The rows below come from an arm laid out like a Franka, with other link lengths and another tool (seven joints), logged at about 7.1 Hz.
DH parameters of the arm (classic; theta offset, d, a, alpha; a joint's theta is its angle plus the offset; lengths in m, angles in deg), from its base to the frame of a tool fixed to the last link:
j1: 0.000 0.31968 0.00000 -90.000
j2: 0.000 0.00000 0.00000 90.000
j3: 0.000 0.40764 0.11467 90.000
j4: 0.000 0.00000 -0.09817 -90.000
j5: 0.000 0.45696 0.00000 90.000
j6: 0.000 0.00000 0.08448 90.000
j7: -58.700 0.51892 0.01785 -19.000
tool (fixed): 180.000 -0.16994 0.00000 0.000
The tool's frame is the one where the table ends.
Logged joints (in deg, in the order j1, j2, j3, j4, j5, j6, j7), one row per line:
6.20, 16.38, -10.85, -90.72, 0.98, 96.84, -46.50
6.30, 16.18, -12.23, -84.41, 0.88, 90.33, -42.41
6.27, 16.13, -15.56, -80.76, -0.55, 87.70, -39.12
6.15, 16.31, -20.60, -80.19, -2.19, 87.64, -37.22
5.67, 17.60, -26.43, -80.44, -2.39, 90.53, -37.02
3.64, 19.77, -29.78, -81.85, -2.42, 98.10, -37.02
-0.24, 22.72, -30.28, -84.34, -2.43, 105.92, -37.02
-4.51, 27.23, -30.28, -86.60, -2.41, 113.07, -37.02
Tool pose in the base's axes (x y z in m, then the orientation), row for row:
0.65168, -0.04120, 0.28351, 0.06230, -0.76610, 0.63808, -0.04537
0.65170, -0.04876, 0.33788, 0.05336, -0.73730, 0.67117, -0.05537
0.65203, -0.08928, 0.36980, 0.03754, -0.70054, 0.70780, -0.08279
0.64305, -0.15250, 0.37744, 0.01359, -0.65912, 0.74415, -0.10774
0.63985, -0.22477, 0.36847, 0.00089, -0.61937, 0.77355, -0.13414
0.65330, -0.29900, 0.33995, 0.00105, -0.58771, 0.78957, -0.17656
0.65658, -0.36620, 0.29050, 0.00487, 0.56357, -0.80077, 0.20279
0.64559, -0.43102, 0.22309, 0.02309, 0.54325, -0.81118, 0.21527
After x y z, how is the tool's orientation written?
As a quaternion, w x y z.
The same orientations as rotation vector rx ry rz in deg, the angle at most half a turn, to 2 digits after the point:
-132.68, 110.51, -7.86
-128.39, 116.87, -9.64
-123.17, 124.45, -14.56
-117.63, 132.80, -19.23
-111.42, 139.16, -24.13
-105.72, 142.03, -31.76
101.13, -143.69, 36.39
96.37, -143.90, 38.19

